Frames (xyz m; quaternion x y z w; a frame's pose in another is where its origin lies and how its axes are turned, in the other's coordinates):
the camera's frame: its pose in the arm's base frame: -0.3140 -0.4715 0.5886 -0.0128 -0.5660 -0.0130 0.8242
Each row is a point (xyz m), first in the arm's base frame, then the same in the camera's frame.
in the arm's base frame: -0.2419 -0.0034 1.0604
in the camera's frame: 0.4630 0.4674 0.1189
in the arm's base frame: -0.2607 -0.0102 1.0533
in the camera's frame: 0.4497 0.4599 0.1336
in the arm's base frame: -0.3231 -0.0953 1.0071
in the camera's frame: 0.3847 0.3730 0.1722
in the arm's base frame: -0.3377 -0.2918 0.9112
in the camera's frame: 0.2913 0.1767 0.1443
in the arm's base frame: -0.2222 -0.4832 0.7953
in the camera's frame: 0.2260 -0.0097 -0.0118
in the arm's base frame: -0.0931 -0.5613 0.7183
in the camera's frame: 0.2010 -0.0826 -0.1627
